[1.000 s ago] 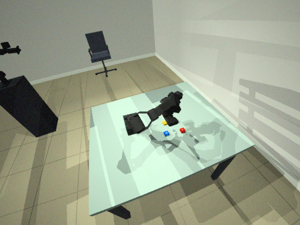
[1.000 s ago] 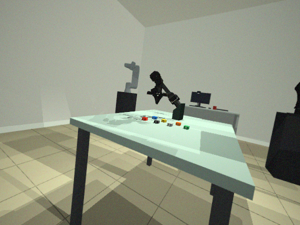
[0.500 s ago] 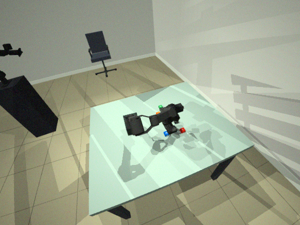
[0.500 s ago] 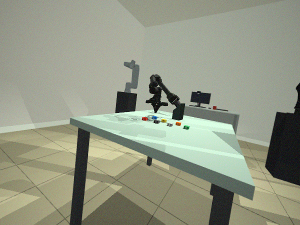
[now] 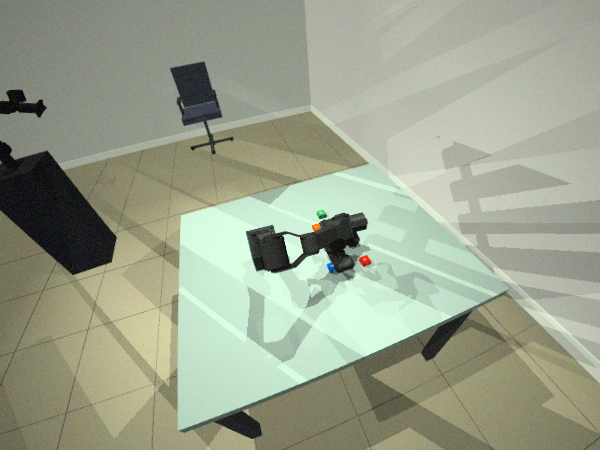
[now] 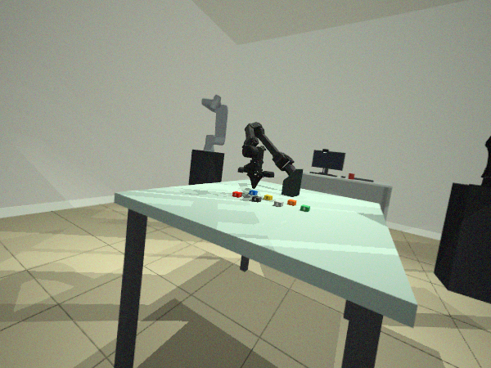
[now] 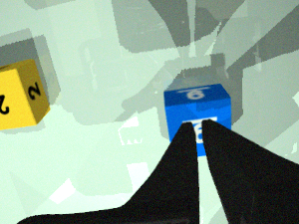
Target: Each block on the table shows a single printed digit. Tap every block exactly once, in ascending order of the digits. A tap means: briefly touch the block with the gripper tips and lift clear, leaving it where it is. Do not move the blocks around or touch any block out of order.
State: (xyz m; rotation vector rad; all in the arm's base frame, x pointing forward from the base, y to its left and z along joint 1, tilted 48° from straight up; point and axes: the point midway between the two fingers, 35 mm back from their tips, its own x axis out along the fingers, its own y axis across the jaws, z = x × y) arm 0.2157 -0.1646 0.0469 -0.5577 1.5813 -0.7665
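My gripper tip is 10 mm past the blue block and 20 mm above it. The rest, counted from my gripper tip: black block (120 mm ahead, 70 mm to the left, 20 mm below); yellow block (30 mm ahead, 100 mm to the left, 20 mm below); red block (110 mm ahead, 30 mm to the right, 20 mm below).
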